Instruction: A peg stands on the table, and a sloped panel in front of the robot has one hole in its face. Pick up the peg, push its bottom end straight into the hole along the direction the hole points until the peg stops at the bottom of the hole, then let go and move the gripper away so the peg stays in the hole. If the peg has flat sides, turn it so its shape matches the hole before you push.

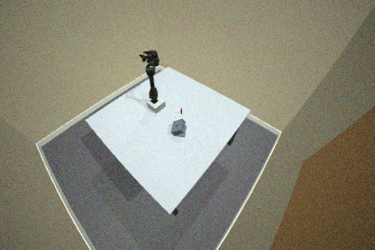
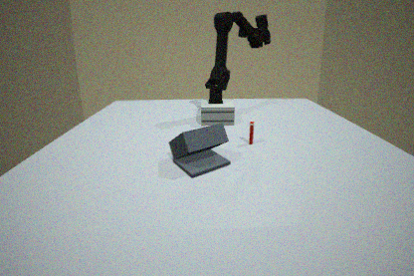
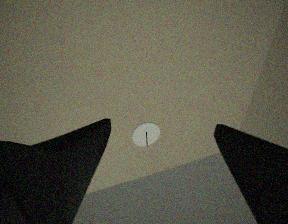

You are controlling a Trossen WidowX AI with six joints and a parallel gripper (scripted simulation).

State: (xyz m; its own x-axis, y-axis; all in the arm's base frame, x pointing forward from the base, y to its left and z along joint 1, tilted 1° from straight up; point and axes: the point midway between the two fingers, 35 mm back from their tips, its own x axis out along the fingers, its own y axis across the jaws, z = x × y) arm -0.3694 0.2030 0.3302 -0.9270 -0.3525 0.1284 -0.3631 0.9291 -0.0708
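The red square peg is 680 mm ahead of my gripper tip, 370 mm below it and 80 mm to the right of it. Round my gripper tip: grey sloped panel (810 mm ahead, 360 mm below, 260 mm to the right).
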